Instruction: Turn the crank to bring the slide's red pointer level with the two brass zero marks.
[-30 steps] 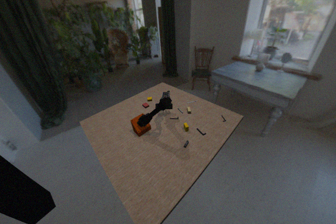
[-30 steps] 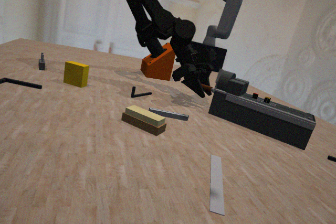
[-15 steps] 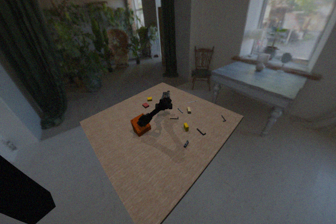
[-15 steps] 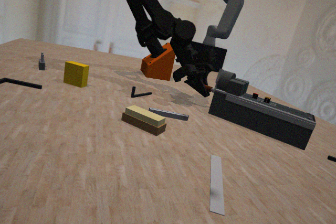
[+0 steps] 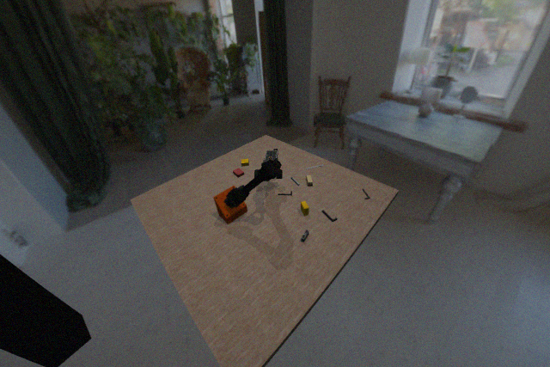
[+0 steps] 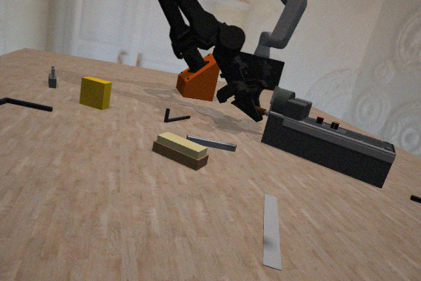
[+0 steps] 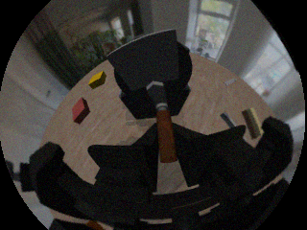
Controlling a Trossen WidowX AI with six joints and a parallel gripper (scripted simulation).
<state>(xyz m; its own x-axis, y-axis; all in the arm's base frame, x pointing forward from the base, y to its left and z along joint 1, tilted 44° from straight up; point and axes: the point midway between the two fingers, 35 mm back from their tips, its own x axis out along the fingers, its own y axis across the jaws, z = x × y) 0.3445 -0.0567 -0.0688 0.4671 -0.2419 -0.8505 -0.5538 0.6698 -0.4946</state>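
Now: the brown crank handle 2 cm behind my gripper tip, 1 cm to the right of it and 2 cm above it. The rest, counted from my gripper tip: red pointer: 11 cm ahead, 8 cm to the left, 5 cm above; red block: 7 cm behind, 25 cm to the left, 3 cm below; grey bar: 8 cm ahead, 16 cm to the right, 3 cm below.
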